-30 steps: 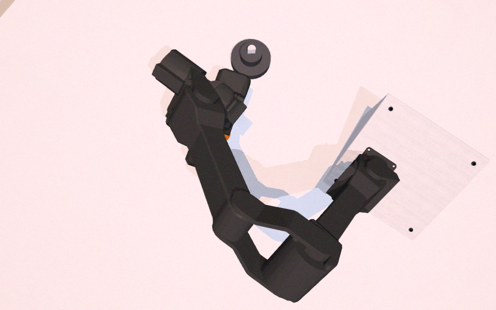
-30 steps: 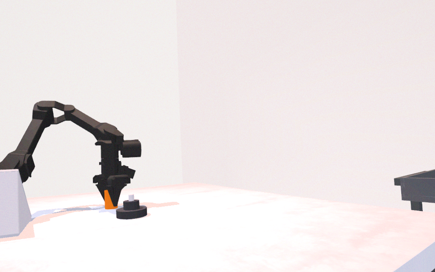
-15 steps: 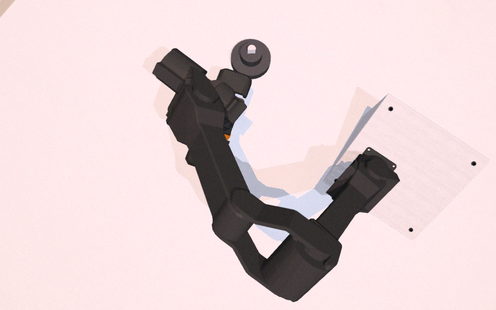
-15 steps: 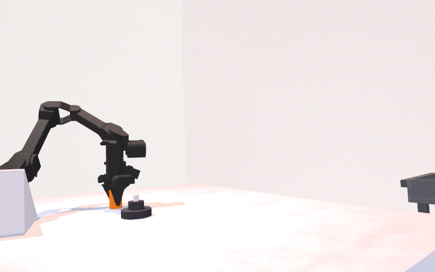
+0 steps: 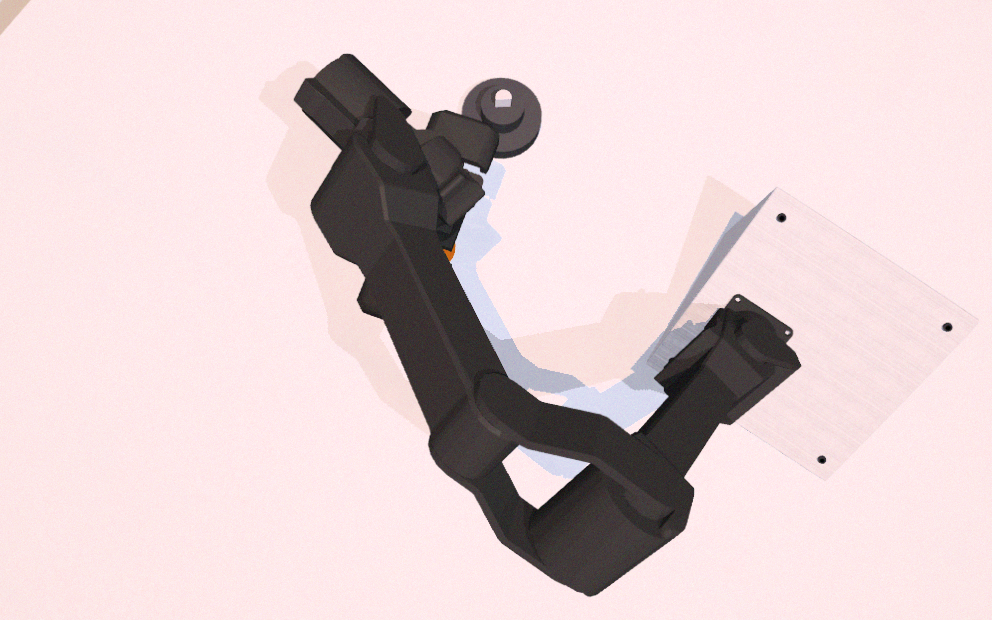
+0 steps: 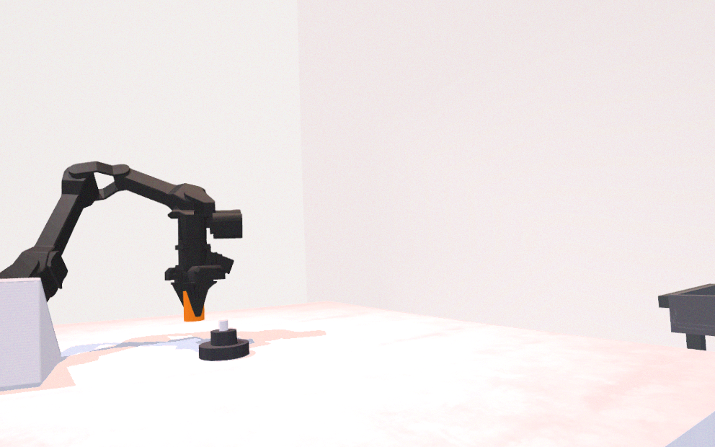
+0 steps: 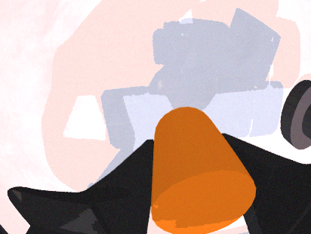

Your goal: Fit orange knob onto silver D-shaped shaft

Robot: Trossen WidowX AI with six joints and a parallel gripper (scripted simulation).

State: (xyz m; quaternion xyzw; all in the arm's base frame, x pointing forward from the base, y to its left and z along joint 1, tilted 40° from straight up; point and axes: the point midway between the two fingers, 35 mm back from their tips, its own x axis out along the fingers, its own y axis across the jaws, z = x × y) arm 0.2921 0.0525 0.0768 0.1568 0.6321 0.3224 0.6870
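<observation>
The dark round pedestal is 3 cm ahead of my gripper tip, 16 cm to the right of it and 2 cm below it. Also, from my gripper tip: orange knob: 3 cm above.
</observation>
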